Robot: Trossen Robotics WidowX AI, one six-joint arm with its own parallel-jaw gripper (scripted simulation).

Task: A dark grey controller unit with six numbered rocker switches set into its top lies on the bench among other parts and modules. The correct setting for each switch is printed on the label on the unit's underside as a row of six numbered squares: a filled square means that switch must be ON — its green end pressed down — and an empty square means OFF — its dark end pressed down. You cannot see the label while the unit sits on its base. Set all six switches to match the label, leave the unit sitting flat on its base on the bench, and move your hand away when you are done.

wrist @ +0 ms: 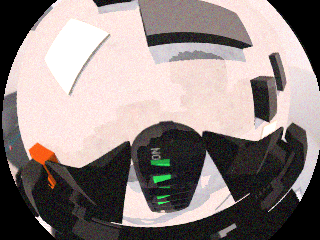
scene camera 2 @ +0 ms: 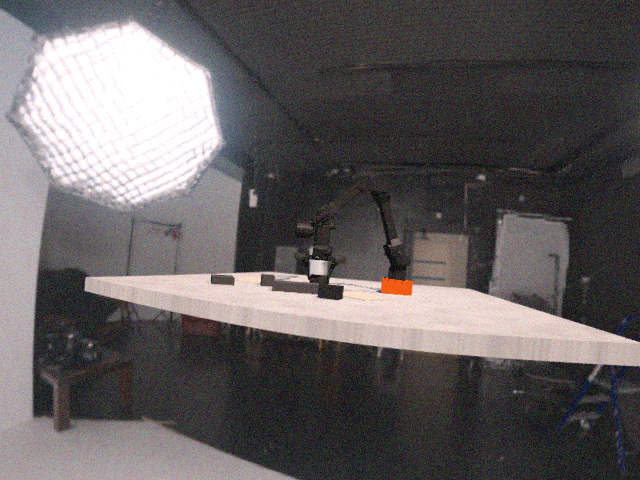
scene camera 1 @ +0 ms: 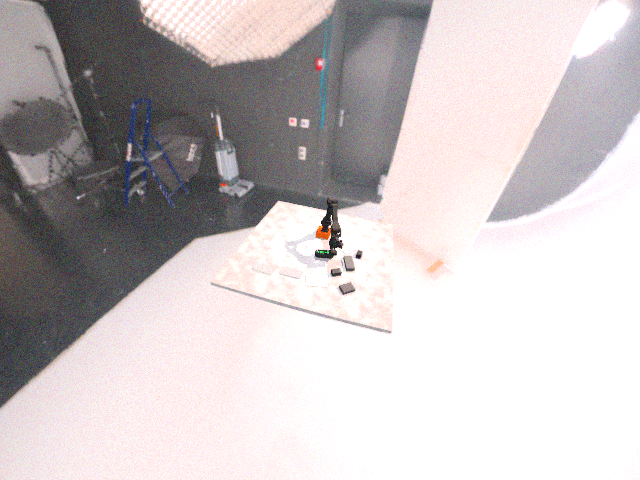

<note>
In view: my gripper (scene camera 2: 318,280).
My gripper also shows in the wrist view (wrist: 167,141).
</note>
